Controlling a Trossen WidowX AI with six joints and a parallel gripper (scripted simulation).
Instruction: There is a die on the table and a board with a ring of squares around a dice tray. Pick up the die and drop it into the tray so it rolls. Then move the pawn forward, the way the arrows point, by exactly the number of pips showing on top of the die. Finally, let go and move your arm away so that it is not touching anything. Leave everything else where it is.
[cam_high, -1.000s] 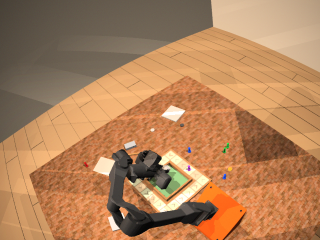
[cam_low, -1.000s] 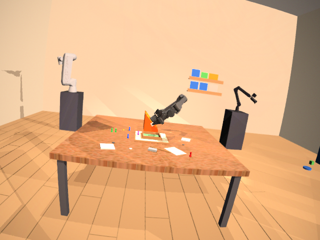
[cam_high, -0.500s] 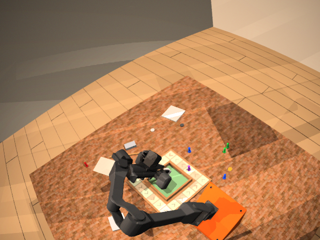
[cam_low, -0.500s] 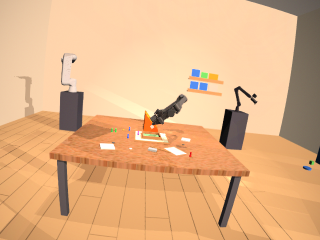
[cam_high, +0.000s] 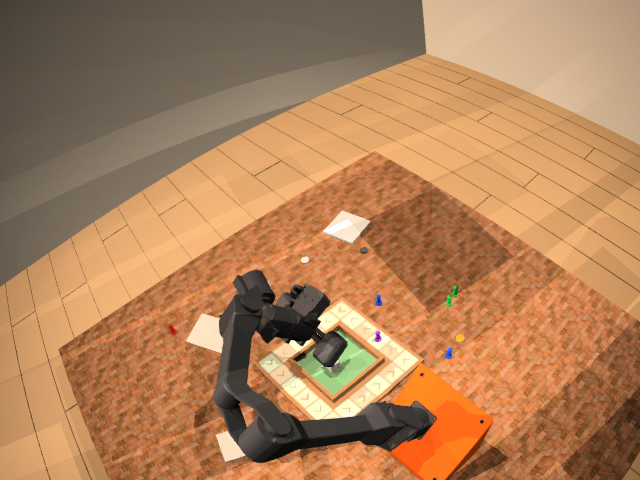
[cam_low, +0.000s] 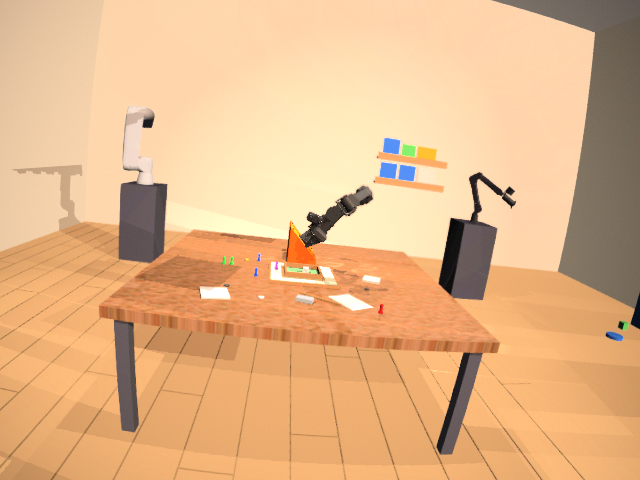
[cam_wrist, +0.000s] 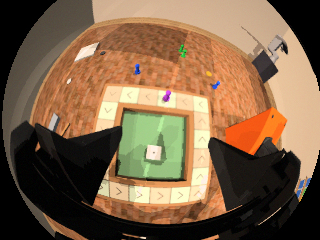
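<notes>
The purple pawn lies 11 cm to the right of my gripper tip, 11 cm below it and 1 cm behind it. The rest, counted from my gripper tip: white die 11 cm below, 2 cm to the left; then green dice tray 13 cm below; then stick 29 cm ahead, 13 cm below, 6 cm to the left.
</notes>
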